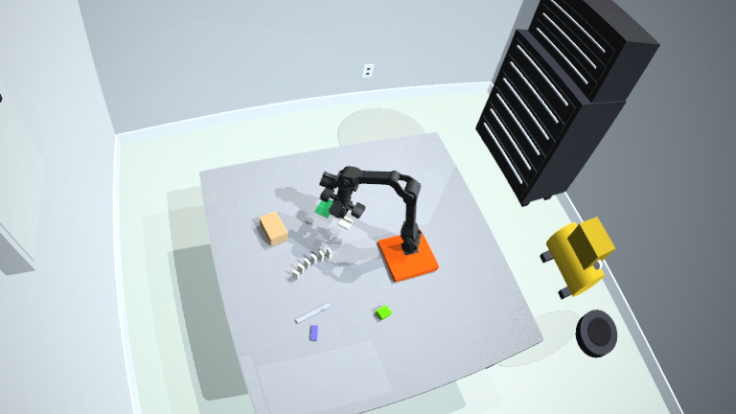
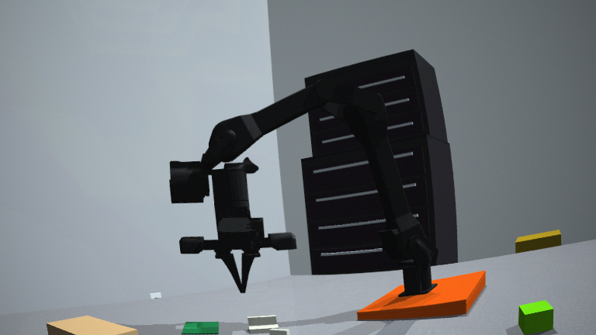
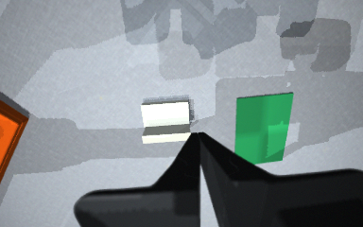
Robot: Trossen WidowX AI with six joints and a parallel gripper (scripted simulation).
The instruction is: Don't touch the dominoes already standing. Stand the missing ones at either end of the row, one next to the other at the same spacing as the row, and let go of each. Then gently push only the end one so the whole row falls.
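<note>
Now: the green tile 100 mm to the right of my gripper tip, 80 mm below it and 30 mm ahead of it. Also, from my gripper tip: tan block 290 mm ahead, 50 mm below, 10 mm to the right; then green cube 470 mm to the left, 70 mm below, 60 mm behind; then thin strip 400 mm to the left, 220 mm ahead, 80 mm below.
</note>
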